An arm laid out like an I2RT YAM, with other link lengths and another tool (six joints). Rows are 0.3 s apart.
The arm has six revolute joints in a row. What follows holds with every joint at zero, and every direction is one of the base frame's.
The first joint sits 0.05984 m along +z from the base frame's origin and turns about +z.
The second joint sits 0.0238 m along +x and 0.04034 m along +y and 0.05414 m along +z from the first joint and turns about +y.
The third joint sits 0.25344 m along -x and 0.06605 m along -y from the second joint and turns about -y.
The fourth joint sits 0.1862 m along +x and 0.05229 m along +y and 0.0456 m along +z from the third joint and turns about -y.
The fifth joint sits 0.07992 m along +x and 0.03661 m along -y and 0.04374 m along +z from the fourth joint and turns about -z.
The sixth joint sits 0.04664 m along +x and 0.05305 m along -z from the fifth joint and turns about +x.
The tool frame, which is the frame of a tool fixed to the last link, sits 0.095 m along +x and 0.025 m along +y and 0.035 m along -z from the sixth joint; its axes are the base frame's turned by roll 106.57, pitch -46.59 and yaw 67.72 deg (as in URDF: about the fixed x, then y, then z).
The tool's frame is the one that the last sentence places.
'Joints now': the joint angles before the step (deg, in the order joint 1, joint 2, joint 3, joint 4, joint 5, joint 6). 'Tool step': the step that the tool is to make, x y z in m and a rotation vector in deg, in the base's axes. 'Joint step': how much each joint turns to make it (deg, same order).
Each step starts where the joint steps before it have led.
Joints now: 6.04, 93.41, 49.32, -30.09, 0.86, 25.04
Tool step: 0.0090, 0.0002, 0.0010, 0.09, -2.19, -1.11
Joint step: 0.00, 0.01, -0.09, 2.26, 0.46, 1.03
